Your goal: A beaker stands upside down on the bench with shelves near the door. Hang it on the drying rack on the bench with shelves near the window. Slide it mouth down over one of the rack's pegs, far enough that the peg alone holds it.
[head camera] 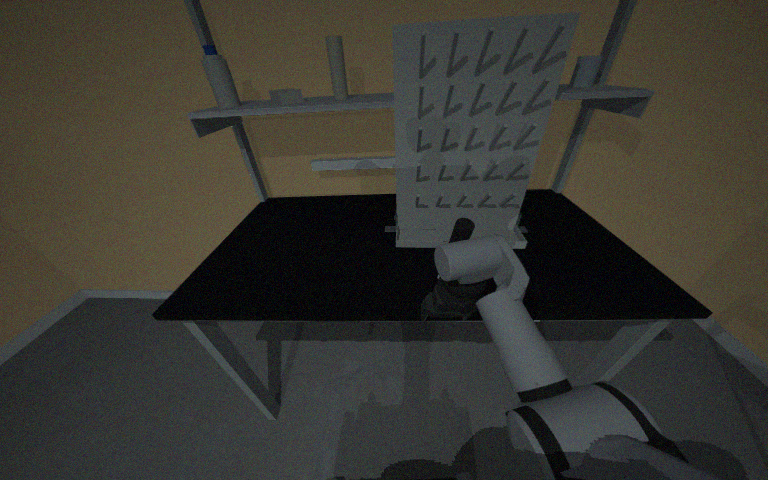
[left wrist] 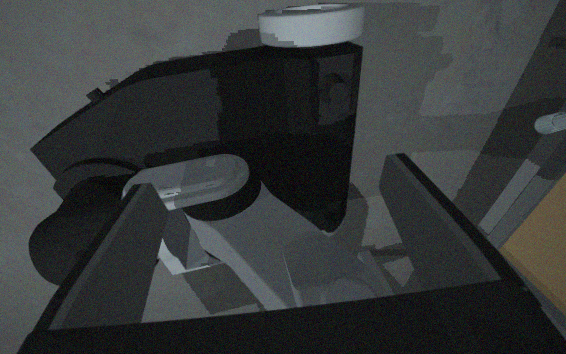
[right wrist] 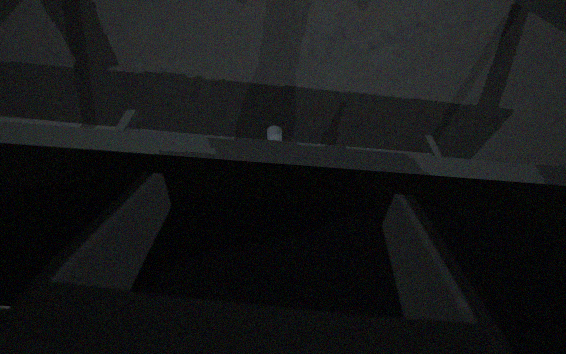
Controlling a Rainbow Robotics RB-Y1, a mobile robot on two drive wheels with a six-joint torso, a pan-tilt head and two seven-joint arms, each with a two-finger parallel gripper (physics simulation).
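Places are measured from the robot's base along level axes (x down, y right, z back), in metres.
Where they show: left gripper, fingertip midpoint: [left wrist: 270, 184]; right gripper, fingertip midpoint: [head camera: 443, 317] [right wrist: 276, 199].
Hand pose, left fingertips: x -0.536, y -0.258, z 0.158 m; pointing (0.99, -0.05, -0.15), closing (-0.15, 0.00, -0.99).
Each offset is from my left fingertips to the top centre of the thing. "*": to the spot under its first point. Level surfaces: height alone.
The drying rack [head camera: 404, 73] is a tall pale board with rows of pegs, standing on the black bench {dx -0.378 m} [head camera: 317, 254] in the head view. I cannot make out the beaker in any view; dim light and faint shading on the board leave unclear whether anything hangs there. My right gripper [head camera: 450, 302] [right wrist: 276, 199] is low over the bench's front part, in front of the rack. In the right wrist view its fingers stand wide apart with nothing between them. My left gripper [left wrist: 270, 184] is open and empty, above the floor beside the robot's own body.
A shelf {dx -0.835 m} [head camera: 362, 102] runs behind the rack, carrying a bottle with a blue cap {* dy -0.264, dx -0.912, dz -1.006 m} [head camera: 220, 82], a tall cylinder {* dy +0.131, dx -0.931, dz -1.017 m} [head camera: 336, 67], a low box {* dy -0.048, dx -0.859, dz -0.989 m} [head camera: 286, 96] and a container {* dy +0.966, dx -0.885, dz -0.994 m} [head camera: 586, 70] at right. A narrow ledge [head camera: 351, 164] lies below. Upright posts stand at both sides.
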